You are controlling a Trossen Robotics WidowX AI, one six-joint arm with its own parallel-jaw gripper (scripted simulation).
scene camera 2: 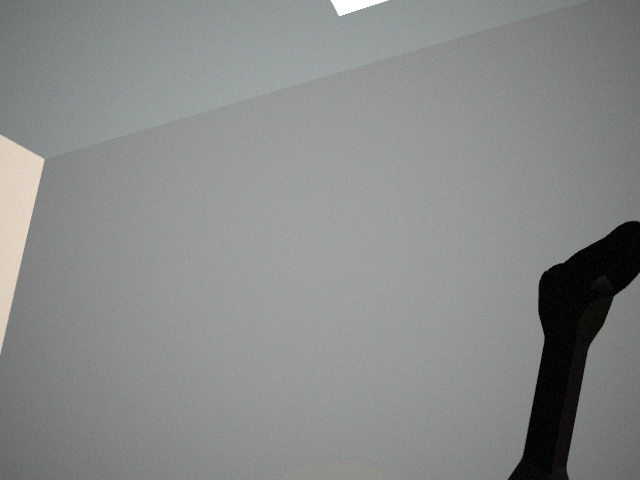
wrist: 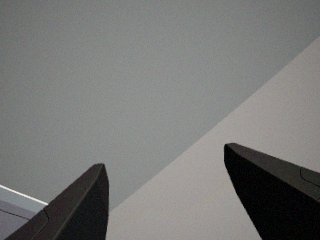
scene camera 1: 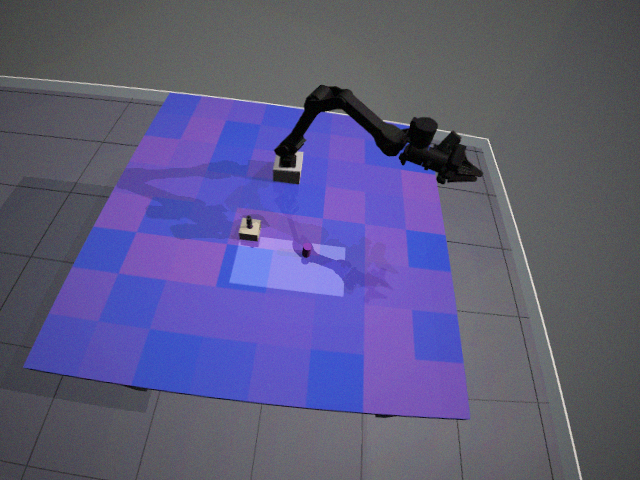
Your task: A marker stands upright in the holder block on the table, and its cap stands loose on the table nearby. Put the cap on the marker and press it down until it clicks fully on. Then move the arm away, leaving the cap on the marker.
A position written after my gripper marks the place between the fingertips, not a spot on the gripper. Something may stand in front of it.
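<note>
In scene camera 1 I can see my gripper (scene camera 1: 479,177). The wrist view has my gripper (wrist: 166,163) too.
</note>
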